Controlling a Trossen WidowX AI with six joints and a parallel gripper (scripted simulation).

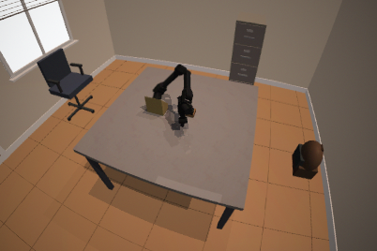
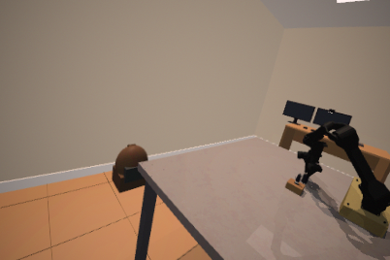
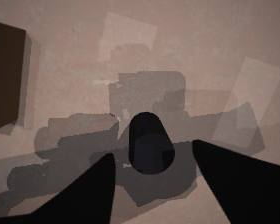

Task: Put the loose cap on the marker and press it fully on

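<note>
Now: the dark cap 20 mm below my gripper tip. From my gripper tip the other things lie so: holder block 10 mm ahead, 150 mm to the left, 30 mm below.
</note>
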